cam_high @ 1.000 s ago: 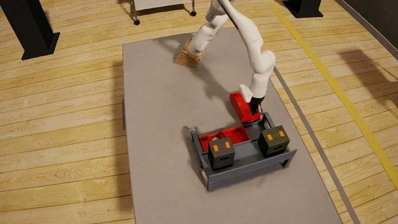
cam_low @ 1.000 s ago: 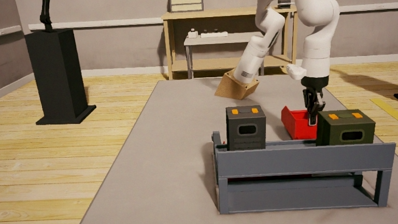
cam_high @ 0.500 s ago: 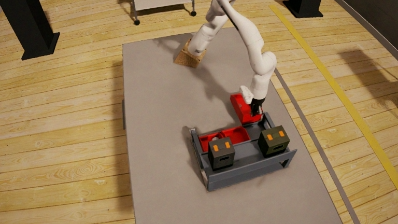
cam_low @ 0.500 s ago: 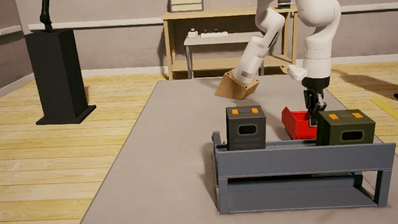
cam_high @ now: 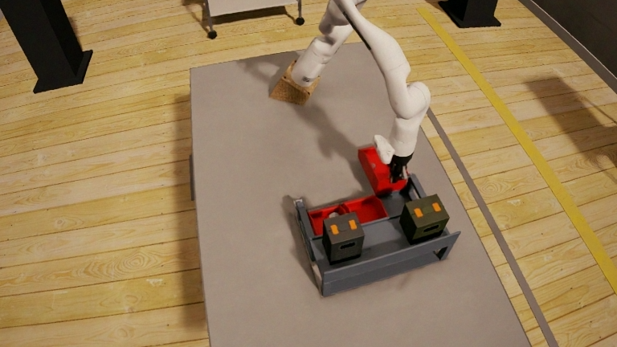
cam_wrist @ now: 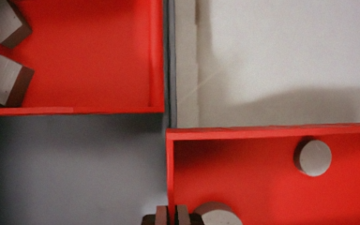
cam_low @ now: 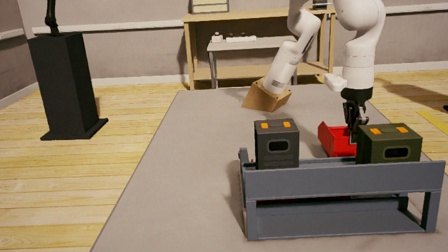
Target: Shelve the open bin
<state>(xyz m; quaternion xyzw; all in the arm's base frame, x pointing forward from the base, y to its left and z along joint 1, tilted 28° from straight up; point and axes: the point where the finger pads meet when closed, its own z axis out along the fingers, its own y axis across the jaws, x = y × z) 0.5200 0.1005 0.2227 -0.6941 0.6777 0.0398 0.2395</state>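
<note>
Right now the grey round part is 10 cm behind my hand, 7 cm below it and 3 cm to the right of it. Round my hand: dark grey box (21 cm to the right, 20 cm ahead, 6 cm above); green box (19 cm ahead, 5 cm above, 2 cm to the left); grey shelf (13 cm ahead, 10 cm to the right, 3 cm below).
</note>
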